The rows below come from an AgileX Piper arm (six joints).
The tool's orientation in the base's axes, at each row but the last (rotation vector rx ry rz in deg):
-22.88, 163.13, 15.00
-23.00, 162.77, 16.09
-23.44, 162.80, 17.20
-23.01, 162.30, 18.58
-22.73, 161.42, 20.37
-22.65, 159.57, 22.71
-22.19, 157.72, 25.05
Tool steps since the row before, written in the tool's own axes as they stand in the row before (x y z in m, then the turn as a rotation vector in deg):
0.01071, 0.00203, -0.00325, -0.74, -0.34, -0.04
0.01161, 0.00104, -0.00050, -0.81, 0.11, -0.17
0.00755, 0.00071, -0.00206, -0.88, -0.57, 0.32
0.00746, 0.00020, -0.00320, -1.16, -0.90, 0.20
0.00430, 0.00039, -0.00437, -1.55, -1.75, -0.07
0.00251, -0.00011, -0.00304, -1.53, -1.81, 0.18
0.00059, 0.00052, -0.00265, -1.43, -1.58, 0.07
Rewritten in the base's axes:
-0.01128, -0.00139, 0.00045, 0.78, -0.15, 0.19
-0.01120, -0.00198, -0.00260, 0.68, 0.26, 0.40
-0.00767, -0.00170, -0.00003, 1.06, -0.24, -0.15
-0.00770, -0.00242, 0.00091, 1.39, -0.51, -0.02
-0.00511, -0.00185, 0.00286, 1.94, -1.29, 0.18
-0.00304, -0.00161, 0.00194, 2.01, -1.27, -0.07
-0.00142, -0.00055, 0.00231, 1.81, -1.12, 0.05

